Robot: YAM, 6 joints.
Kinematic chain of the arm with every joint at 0, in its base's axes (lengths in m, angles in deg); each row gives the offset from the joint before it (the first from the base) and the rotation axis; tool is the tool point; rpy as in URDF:
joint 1: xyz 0 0 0.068 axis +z
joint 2: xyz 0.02 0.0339 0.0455 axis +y
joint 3: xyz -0.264 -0.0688 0 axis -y
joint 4: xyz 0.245 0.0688 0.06 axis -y
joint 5: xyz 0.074 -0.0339 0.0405 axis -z
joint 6: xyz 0.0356 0 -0.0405 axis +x
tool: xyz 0 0 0 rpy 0 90 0
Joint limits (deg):
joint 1: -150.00..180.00
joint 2: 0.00..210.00
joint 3: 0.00..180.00
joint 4: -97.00..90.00
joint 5: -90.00..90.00
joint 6: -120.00..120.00
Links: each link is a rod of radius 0.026 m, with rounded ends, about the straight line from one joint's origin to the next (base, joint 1, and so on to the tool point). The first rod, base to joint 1, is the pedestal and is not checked.
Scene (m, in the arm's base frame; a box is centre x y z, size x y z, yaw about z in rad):
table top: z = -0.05
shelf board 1: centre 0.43 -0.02 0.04 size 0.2 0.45 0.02 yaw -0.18
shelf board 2: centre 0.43 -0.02 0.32 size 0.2 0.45 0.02 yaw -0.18
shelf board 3: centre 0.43 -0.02 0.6 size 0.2 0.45 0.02 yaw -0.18
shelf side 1: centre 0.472 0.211 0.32 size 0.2 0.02 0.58 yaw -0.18
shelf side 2: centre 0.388 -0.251 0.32 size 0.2 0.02 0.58 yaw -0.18
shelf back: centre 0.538 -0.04 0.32 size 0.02 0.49 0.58 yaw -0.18
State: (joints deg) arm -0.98 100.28 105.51 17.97 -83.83 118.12
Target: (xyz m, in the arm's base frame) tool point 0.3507 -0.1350 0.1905
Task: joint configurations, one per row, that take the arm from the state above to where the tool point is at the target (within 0.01 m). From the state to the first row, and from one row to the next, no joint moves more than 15 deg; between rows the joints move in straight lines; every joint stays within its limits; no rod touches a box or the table.
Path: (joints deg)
1: -4.55 87.65 95.22 8.73 -72.03 106.92
2: -8.12 75.01 84.92 -0.52 -60.24 95.72
3: -11.69 62.38 74.63 -9.76 -48.44 84.52
4: -15.26 49.74 64.33 -19.00 -36.64 73.32
5: -8.40 59.97 57.11 -18.28 -49.28 84.49
6: -1.53 70.19 49.89 -17.56 -61.92 95.67
7: 5.33 80.42 42.66 -16.84 -74.55 106.84
8: 12.20 90.64 35.44 -16.11 -87.19 118.02
9: -0.69 96.10 44.42 -8.30 -87.14 118.05
10: -13.59 101.57 53.40 -0.48 -87.10 118.09
11: -26.48 107.03 62.39 7.33 -87.06 118.12

